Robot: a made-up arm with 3 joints. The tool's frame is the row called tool.
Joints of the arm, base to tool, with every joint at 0 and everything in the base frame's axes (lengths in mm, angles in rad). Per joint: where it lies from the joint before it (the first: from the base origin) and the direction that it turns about. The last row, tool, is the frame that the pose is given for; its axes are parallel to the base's.
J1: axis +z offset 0 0 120
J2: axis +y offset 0 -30 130
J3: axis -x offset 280 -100 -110
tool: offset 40 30 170
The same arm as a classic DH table. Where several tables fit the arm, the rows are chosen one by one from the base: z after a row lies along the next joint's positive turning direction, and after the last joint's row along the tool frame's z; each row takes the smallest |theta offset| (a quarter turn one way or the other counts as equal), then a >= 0, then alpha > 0; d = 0 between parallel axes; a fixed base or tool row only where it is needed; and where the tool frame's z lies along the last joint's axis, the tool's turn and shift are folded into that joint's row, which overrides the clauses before.
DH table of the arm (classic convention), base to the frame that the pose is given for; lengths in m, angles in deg. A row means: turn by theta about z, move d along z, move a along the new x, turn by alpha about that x. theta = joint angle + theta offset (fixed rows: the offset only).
J1: theta offset 0.00, d 0.2500, a 0.0000, alpha -90.00
J2: theta offset 90.00, d -0.1300, a 0.1100, alpha -90.00
J3: theta offset -90.00, d -0.3200, a 0.0300, alpha 90.00
tool (fixed): theta offset -90.00, d 0.1700, a 0.0000, alpha 0.00

